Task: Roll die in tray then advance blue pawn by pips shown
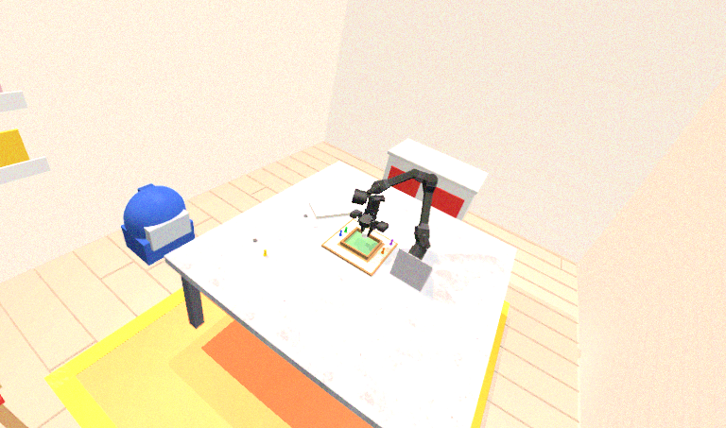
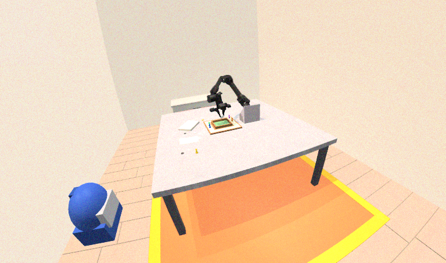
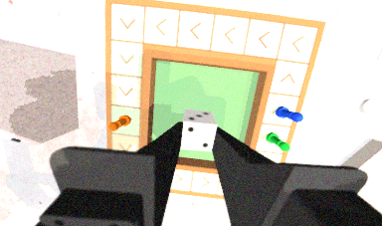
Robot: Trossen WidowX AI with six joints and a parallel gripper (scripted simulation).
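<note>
The blue pawn lies 12 cm ahead of my gripper tip, 1 cm to the left of it and 5 cm below it. From my gripper tip the other things lie so: white die (right at my gripper tip); then orange pawn (10 cm behind, 3 cm to the right, 5 cm below); then green tray (1 cm ahead, 1 cm to the right, 8 cm below).
</note>
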